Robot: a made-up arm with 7 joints.
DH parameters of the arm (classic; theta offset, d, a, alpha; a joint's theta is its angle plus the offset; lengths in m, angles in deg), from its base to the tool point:
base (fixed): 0 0.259 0.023 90
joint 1: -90 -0.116 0.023 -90
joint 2: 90 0.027 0.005 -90
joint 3: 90 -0.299 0.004 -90
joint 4: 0 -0.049 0.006 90
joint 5: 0 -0.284 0.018 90
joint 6: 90 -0.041 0.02 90
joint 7: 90 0.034 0.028 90
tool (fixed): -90 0.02 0 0
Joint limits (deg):
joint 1: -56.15..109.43
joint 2: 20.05..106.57
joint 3: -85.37..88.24
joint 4: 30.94..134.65
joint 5: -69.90..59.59
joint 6: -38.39..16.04
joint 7: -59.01..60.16
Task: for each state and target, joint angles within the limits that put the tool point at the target. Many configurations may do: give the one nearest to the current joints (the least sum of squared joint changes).
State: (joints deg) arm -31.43 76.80 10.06 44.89 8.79 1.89 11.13
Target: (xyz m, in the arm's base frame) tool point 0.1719 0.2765 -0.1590
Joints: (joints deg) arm -16.13 30.82 -15.82 84.19 17.29 6.79 8.19
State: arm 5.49 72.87 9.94 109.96 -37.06 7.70 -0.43
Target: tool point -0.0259 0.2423 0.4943
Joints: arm 41.69 100.87 44.75 133.29 -45.85 5.39 3.33
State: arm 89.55 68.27 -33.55 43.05 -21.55 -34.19 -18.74
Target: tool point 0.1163 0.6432 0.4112
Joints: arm 89.21 83.81 -30.86 44.52 -20.22 -20.97 -21.84
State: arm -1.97 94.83 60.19 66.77 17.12 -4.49 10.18
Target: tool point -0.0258 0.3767 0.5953
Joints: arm 19.89 106.57 74.81 91.93 12.81 -15.71 20.81
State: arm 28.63 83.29 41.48 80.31 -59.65 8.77 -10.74
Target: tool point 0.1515 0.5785 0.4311
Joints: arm 17.59 88.68 21.58 62.78 -54.65 -10.33 -3.70
